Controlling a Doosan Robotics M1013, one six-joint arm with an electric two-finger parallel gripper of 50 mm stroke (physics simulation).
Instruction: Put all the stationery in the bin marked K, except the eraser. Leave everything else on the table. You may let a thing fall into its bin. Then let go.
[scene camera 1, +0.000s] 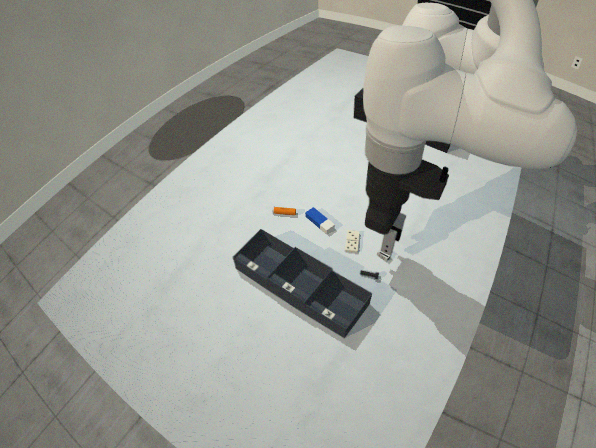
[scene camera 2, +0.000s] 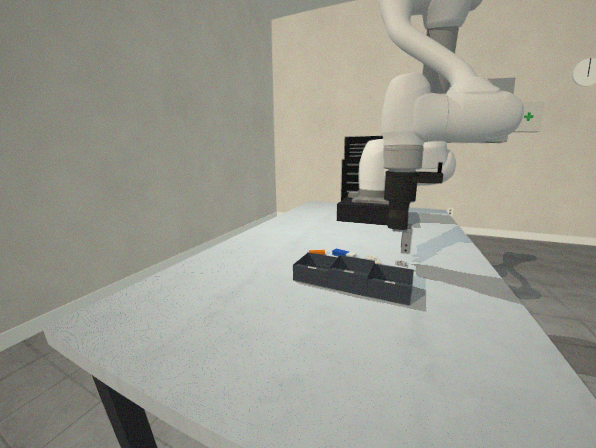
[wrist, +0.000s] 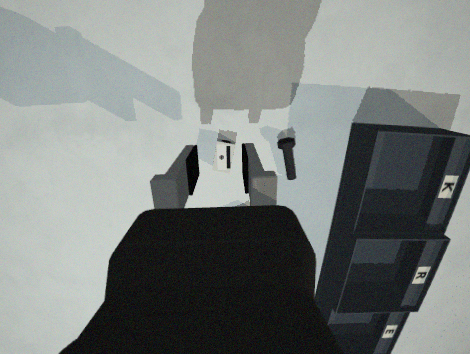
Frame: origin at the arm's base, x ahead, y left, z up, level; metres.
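Seen in the pictures: gripper, fingertip midpoint: (scene camera 1: 390, 245) (scene camera 2: 405, 250) (wrist: 220, 159); arm's base at its link origin: (scene camera 2: 375, 200).
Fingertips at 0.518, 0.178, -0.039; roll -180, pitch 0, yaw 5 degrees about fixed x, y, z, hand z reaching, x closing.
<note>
Offsets run from my fingertips to a thing's top centre, as dx, dy, dz. "pt": to the spot under its first point.
A small white and silver sharpener {+0.002, -0.007, -0.030} (scene camera 1: 384, 256) (scene camera 2: 401, 263) (wrist: 223, 156) lies on the table. My gripper (scene camera 1: 388, 249) (scene camera 2: 406, 250) (wrist: 220, 159) is partly open and empty, its fingertips a little above the sharpener, which shows between them in the wrist view. A blue and white eraser {+0.007, -0.161, -0.028} (scene camera 1: 317, 218) (scene camera 2: 340, 252) and a short orange rod {+0.032, -0.238, -0.027} (scene camera 1: 284, 211) (scene camera 2: 316, 252) lie farther left in scene camera 1. The bin marked K (scene camera 1: 357, 314) (scene camera 2: 390, 291) (wrist: 345, 175) is the end compartment of a dark tray; no object shows inside it.
A black bolt {+0.057, -0.007, -0.027} (scene camera 1: 369, 274) (wrist: 288, 159) lies between the sharpener and the tray. A cream domino {+0.010, -0.078, -0.034} (scene camera 1: 352, 241) (scene camera 2: 372, 259) lies between the eraser and the sharpener. Bins marked R {pt +0.186, -0.096, +0.001} (wrist: 420, 275) and E {pt +0.188, -0.180, -0.006} (wrist: 389, 331) adjoin K, with raised walls between them.
</note>
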